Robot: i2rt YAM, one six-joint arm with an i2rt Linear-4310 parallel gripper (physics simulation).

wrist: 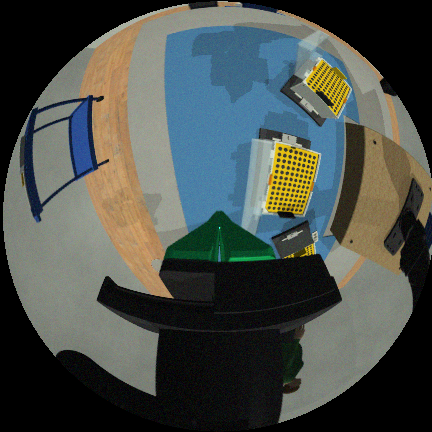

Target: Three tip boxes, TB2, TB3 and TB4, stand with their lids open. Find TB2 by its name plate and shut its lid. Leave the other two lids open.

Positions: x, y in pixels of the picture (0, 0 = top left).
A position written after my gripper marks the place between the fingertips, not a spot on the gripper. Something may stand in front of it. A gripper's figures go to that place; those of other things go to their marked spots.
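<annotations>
A clear lid [260, 161] is 12 cm from the lens, and my gripper [218, 216] is 13 cm from the lens.
</annotations>
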